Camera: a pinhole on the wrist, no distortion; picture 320 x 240 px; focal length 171.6 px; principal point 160.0 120.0 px. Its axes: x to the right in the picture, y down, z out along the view. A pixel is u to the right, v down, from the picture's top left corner.
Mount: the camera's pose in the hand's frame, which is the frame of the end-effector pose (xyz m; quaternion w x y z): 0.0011 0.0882 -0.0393 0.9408 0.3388 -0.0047 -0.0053
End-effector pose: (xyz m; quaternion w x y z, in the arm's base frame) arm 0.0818 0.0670 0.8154 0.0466 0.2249 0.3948 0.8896
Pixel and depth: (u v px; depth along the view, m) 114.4 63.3 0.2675
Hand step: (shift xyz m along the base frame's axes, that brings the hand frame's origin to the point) 0.1000 0.1580 -0.0704
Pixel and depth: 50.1 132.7 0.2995
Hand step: 0.2553 0.1456 -0.0106
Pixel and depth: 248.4 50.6 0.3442
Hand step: -0.1174 0.3039 -0.0302
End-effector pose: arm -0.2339 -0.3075 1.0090 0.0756 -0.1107 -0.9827 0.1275
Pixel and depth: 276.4 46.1 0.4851
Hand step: -0.4236 -0.3353 -0.0519
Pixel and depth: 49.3 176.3 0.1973
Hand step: 0.0992 -0.0530 -0.1657
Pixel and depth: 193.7 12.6 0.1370
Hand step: -0.0399 -0.0585 0.0094
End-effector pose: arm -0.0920 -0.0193 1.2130 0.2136 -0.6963 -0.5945 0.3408
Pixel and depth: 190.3 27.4 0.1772
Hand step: -0.0922 0.0448 0.0383
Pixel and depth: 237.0 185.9 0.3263
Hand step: -0.2217 0.1140 -0.2122
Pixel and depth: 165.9 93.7 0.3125
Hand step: -0.2251 0.0189 -0.0133
